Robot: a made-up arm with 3 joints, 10 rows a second.
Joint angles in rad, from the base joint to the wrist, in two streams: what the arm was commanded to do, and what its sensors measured. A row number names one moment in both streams.
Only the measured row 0 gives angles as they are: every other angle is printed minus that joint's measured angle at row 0.
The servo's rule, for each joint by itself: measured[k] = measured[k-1] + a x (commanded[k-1-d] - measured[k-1]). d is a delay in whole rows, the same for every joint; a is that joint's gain. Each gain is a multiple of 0.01, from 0.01 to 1. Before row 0 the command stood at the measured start. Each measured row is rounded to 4 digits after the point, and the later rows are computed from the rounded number. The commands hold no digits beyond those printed.
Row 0, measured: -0.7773, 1.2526, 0.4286
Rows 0 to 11, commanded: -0.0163, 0.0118, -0.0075; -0.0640, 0.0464, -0.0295; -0.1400, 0.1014, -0.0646; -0.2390, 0.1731, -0.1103; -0.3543, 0.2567, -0.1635; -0.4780, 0.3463, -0.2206; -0.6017, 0.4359, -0.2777; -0.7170, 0.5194, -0.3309; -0.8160, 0.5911, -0.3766; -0.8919, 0.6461, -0.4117; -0.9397, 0.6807, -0.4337; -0.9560, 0.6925, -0.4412
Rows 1 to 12, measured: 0.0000, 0.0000, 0.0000; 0.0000, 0.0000, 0.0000; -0.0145, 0.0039, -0.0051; -0.0586, 0.0179, -0.0217; -0.1310, 0.0455, -0.0509; -0.2271, 0.0876, -0.0913; -0.3403, 0.1434, -0.1404; -0.4629, 0.2104, -0.1949; -0.5864, 0.2848, -0.2512; -0.7026, 0.3622, -0.3054; -0.8035, 0.4377, -0.3538; -0.8822, 0.5065, -0.3932
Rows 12 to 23, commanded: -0.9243, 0.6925, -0.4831; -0.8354, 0.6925, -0.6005; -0.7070, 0.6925, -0.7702; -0.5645, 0.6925, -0.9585; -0.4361, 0.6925, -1.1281; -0.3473, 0.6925, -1.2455; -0.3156, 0.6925, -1.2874; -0.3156, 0.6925, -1.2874; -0.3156, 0.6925, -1.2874; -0.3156, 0.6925, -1.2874; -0.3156, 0.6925, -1.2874; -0.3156, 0.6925, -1.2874
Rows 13 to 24, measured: -0.9334, 0.5640, -0.4207; -0.9535, 0.6064, -0.4346; -0.9275, 0.6348, -0.4676; -0.8455, 0.6538, -0.5580; -0.7222, 0.6666, -0.7023; -0.5818, 0.6751, -0.8765; -0.4521, 0.6808, -1.0476; -0.3588, 0.6847, -1.1822; -0.3204, 0.6873, -1.2537; -0.3161, 0.6890, -1.2766; -0.3157, 0.6902, -1.2839; -0.3156, 0.6910, -1.2863
